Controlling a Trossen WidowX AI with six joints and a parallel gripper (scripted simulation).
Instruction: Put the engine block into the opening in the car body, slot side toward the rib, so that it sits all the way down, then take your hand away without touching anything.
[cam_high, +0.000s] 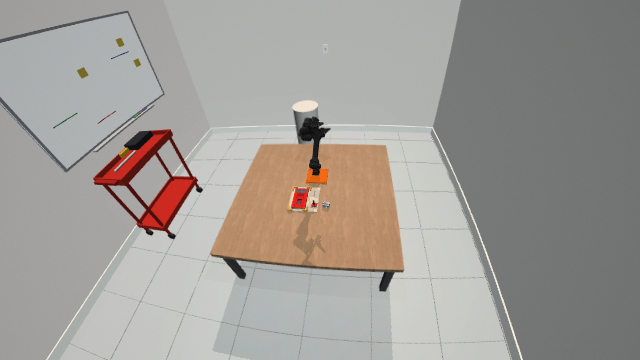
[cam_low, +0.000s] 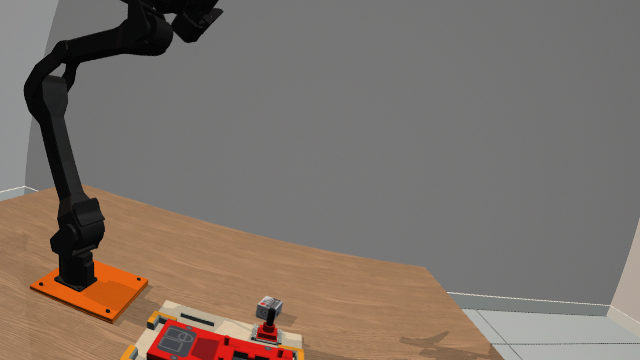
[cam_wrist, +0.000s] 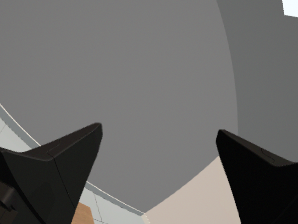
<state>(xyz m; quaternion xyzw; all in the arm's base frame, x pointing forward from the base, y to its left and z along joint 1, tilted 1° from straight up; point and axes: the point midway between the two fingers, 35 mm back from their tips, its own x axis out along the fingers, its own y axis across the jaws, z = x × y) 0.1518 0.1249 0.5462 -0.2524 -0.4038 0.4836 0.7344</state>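
Right now my gripper tip is 560 mm above the engine block and 200 mm short of it.
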